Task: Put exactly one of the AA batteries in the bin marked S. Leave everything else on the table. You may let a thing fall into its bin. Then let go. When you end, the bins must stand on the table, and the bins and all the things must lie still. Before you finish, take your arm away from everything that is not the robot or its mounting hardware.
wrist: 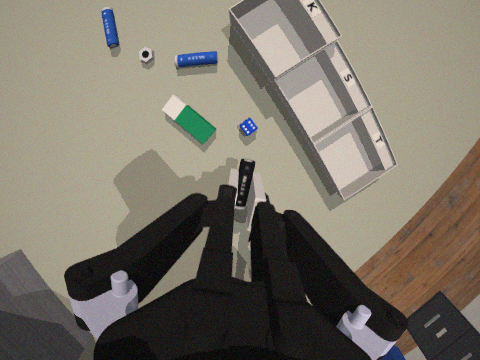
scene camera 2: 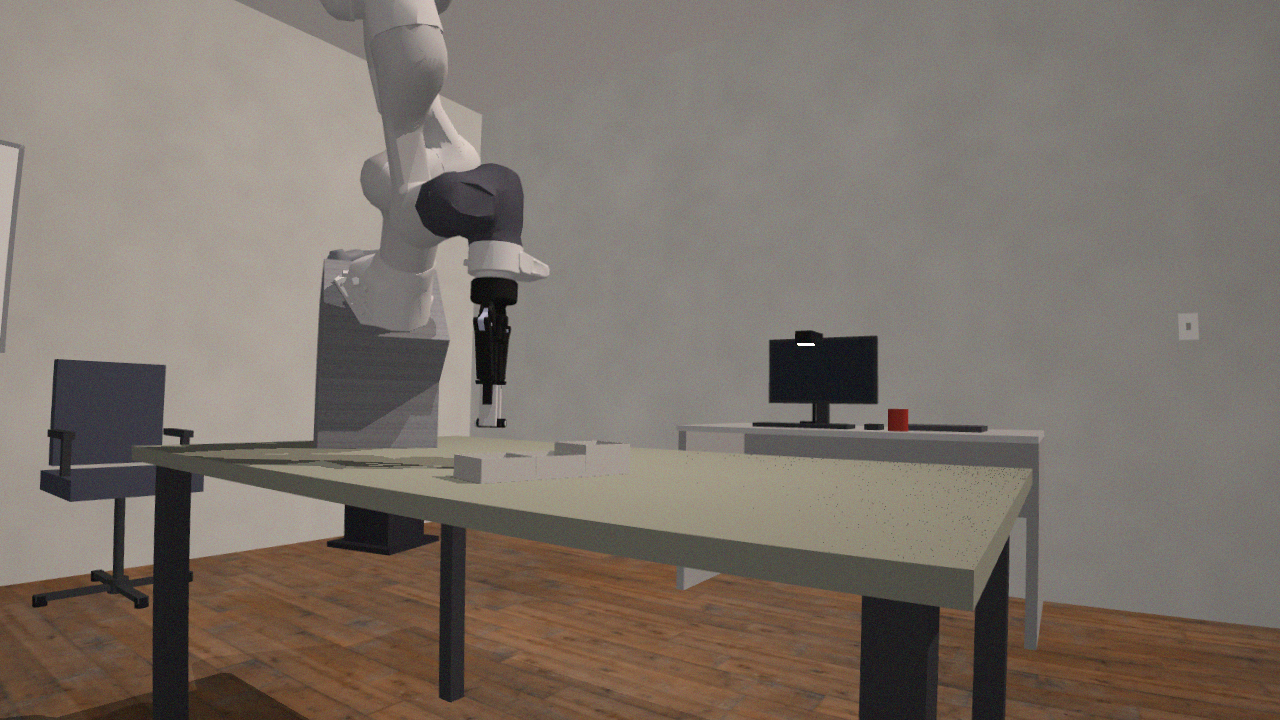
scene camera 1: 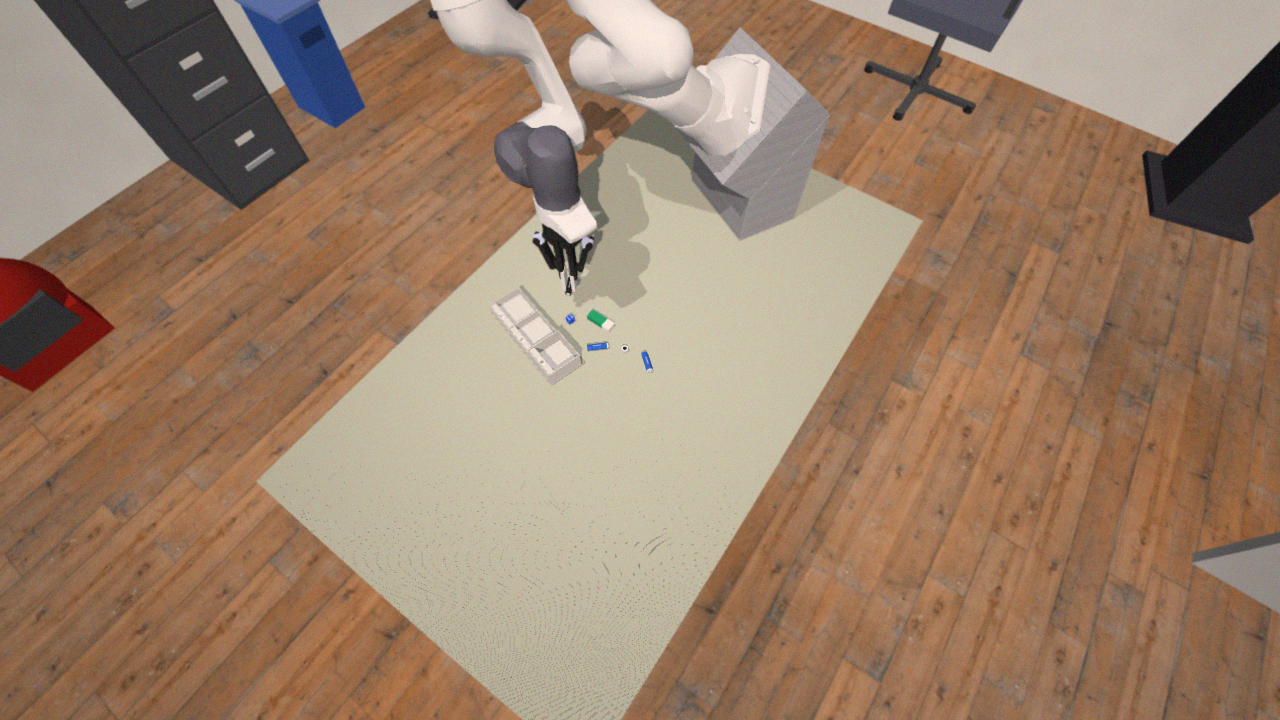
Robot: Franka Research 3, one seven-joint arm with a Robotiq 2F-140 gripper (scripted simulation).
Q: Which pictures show my gripper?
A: The wrist view, scene camera 2 and scene camera 1: all of them.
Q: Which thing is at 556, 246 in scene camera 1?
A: My gripper.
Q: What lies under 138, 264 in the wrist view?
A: My gripper.
